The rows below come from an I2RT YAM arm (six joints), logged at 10 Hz.
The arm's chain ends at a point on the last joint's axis. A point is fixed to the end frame.
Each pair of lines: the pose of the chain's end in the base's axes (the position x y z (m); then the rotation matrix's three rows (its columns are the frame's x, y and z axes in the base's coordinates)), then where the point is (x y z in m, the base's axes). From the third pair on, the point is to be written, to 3 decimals.
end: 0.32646 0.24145 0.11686; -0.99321 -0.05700 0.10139; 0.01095 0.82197 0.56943; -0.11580 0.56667 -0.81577
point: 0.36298 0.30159 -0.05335
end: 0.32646 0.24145 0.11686; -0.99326 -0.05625 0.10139; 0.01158 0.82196 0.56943; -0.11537 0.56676 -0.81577
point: 0.36294 0.30158 -0.05336
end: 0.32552 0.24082 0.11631; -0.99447 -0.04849 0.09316; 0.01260 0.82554 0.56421; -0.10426 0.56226 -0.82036
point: 0.360 0.300 -0.055
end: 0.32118 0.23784 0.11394; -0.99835 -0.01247 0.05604; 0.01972 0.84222 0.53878; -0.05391 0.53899 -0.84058
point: 0.348 0.291 -0.060
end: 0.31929 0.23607 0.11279; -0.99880 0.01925 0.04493; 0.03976 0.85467 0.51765; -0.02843 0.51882 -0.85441
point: 0.342 0.285 -0.063
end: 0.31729 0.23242 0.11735; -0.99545 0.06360 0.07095; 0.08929 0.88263 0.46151; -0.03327 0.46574 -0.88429
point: 0.343 0.269 -0.061
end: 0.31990 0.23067 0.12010; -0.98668 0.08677 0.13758; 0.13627 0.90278 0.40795; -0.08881 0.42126 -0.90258
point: 0.356 0.256 -0.059
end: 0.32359 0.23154 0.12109; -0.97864 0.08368 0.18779; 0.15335 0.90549 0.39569; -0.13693 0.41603 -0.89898
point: 0.368 0.255 -0.056
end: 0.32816 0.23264 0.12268; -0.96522 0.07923 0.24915; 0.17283 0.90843 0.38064; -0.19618 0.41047 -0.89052
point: 0.384 0.253 -0.052
